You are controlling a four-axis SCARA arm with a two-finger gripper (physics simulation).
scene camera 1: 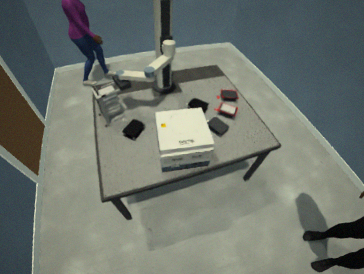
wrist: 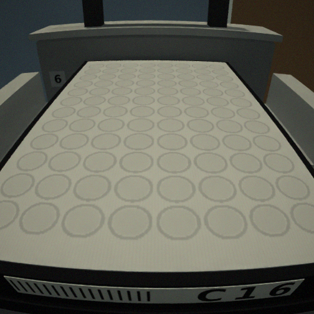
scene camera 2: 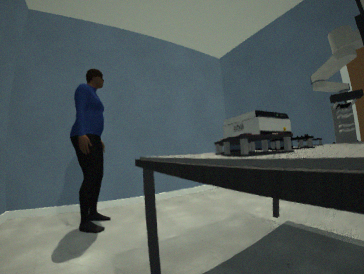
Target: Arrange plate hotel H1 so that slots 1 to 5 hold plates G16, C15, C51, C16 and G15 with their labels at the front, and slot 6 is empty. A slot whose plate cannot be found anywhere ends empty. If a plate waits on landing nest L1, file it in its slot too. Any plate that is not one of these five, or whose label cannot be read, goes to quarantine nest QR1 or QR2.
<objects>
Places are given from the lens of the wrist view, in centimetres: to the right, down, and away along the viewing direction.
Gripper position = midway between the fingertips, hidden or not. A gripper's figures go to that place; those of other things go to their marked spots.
my gripper (wrist: 155, 89): 0, -3, 11
plate C16 (wrist: 140, 179): 0, 0, 6
</objects>
